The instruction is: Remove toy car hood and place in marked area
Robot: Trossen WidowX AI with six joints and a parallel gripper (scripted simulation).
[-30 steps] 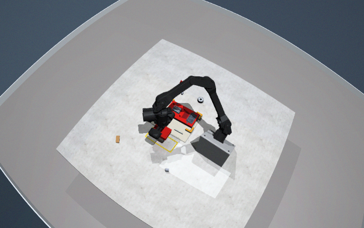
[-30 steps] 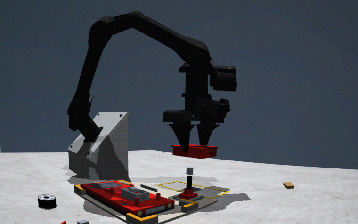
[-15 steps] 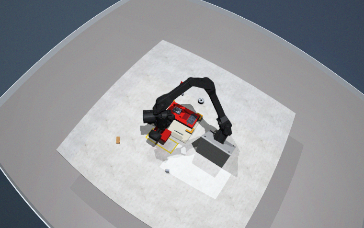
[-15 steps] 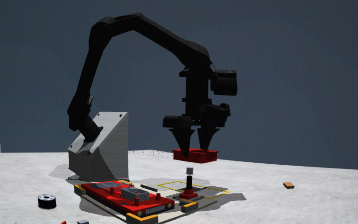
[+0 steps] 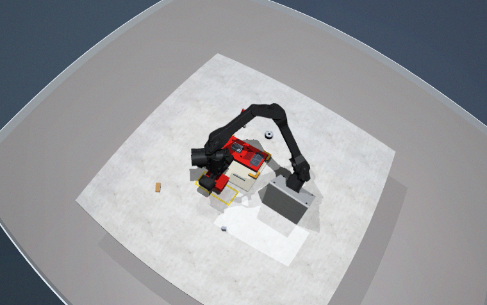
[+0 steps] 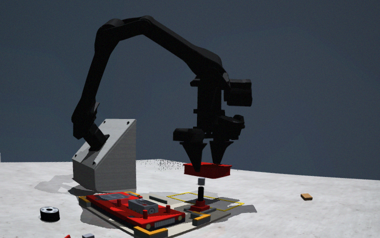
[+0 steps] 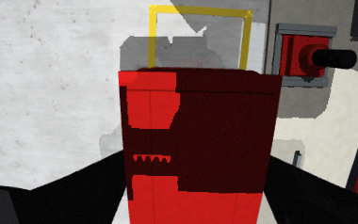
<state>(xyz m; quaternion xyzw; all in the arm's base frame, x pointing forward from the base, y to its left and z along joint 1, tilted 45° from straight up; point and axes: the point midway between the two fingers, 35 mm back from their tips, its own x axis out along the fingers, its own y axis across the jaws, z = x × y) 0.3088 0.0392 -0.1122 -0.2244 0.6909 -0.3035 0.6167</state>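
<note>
My gripper tip is now 5 cm short of the black post, 9 cm to the left of it and 5 cm above it. From my gripper tip the other things lie so: orange block: 24 cm ahead, 14 cm to the left, 8 cm below; hood: right at my gripper tip; grey cube: 13 cm behind, 16 cm to the left, 7 cm below.
</note>
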